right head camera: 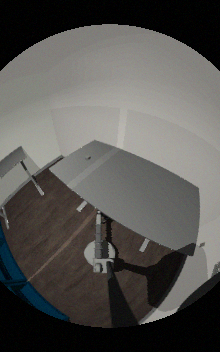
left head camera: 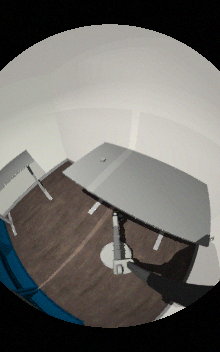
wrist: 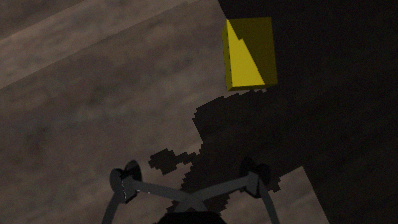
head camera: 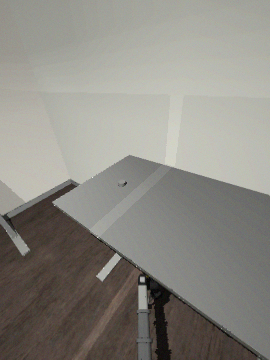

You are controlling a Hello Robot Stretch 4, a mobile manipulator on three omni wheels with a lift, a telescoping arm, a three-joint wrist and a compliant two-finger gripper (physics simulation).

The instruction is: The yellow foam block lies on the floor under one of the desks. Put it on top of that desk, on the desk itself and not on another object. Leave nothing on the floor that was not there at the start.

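Places are measured from the robot's base along level axes (x right, y ahead, z up), in metres.
Pixels of known places: gripper, fingertip midpoint: (right head camera: pixel 105 220) (left head camera: pixel 118 221) (wrist: pixel 191 171) (head camera: pixel 153 300).
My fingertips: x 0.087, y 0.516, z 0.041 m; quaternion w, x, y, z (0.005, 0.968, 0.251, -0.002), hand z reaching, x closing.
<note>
Ahead of a thing's pixels: the offset from my fingertips to its top centre. Level surfaces: height alone.
The yellow foam block @(dx +0.001, dy +0.170, dz -0.023 m) (wrist: pixel 252 54) lies on the floor in the upper right part of the wrist view, partly in the desk's shadow. My gripper (wrist: pixel 191 171) is open with nothing between its fingertips. In the wrist view the block is beyond the fingertips and a little to the right, apart from them. The grey desk @(dz +0.882 m) (head camera: pixel 200 230) (left head camera: pixel 155 190) (right head camera: pixel 145 190) stands in front of me, and the end of my arm is at its near edge. In the head camera view the desk top hides most of the floor beneath it.
A small round grey object @(dx -0.204, dy +0.393, dz +0.906 m) (head camera: pixel 122 183) (left head camera: pixel 103 160) (right head camera: pixel 88 158) is on the desk's left part. Light desk feet (head camera: pixel 108 267) (left head camera: pixel 158 241) show below the near edge. Another desk (left head camera: pixel 17 167) (right head camera: pixel 12 161) stands at the left, and a blue object (left head camera: pixel 20 280) (right head camera: pixel 25 295) is at the lower left.
</note>
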